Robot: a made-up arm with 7 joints.
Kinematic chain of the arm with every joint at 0, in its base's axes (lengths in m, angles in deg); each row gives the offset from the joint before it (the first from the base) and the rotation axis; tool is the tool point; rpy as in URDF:
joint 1: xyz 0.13 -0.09 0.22 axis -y
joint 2: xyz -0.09 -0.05 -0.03 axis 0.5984 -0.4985 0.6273
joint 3: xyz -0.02 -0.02 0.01 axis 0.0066 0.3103 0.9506
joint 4: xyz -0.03 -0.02 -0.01 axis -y
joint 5: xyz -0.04 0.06 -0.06 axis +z
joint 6: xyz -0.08 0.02 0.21 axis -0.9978 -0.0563 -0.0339
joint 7: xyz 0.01 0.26 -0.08 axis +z
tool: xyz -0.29 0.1 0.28 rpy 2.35 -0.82 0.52
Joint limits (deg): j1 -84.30..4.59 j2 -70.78..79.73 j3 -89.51..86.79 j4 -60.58..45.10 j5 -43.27..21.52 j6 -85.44..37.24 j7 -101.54..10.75
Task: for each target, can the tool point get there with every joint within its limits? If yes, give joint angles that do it. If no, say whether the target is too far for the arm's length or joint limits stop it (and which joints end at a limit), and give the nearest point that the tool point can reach.
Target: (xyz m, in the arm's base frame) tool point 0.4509 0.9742 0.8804
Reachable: no: too far | nearest point 0.3291 0.5552 0.6602 | short by 0.489 m
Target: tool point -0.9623 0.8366 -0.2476
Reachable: no: too far | nearest point -0.4918 0.3865 0.0508 | short by 0.716 m
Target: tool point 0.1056 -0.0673 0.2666
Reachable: no: joint limits stop it (at a limit: joint 1, joint 5, joint 6, joint 7) | nearest point 0.2821 0.1797 0.5035 | short by 0.385 m
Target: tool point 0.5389 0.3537 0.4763
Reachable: yes | joints -65.02 13.08 1.81 -18.97 -20.94 -13.58 -68.73
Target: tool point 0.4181 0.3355 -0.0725
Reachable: yes | joints -69.08 -46.08 -40.55 -22.73 -17.56 -19.57 -5.21
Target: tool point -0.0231 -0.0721 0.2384
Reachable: no: joint limits stop it (at a limit: joint 1, joint 5, joint 6, joint 7) | nearest point -0.2876 0.0810 0.0392 | short by 0.365 m
